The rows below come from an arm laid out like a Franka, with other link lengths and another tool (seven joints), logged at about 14 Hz.
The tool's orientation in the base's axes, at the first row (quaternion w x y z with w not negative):
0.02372, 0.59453, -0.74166, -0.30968
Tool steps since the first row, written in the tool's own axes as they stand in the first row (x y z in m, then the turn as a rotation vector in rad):
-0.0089, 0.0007, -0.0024, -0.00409, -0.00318, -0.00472
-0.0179, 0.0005, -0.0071, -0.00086, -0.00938, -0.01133
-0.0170, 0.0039, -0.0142, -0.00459, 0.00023, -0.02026
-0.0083, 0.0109, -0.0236, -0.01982, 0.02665, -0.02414
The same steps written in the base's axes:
0.0030, 0.0070, 0.0052, 0.00586, 0.00131, 0.00362
0.0077, 0.0130, 0.0119, 0.01296, -0.00506, 0.00486
0.0073, 0.0095, 0.0190, 0.00931, -0.00460, 0.01799
0.0025, -0.0016, 0.0271, -0.00759, 0.01006, 0.03908

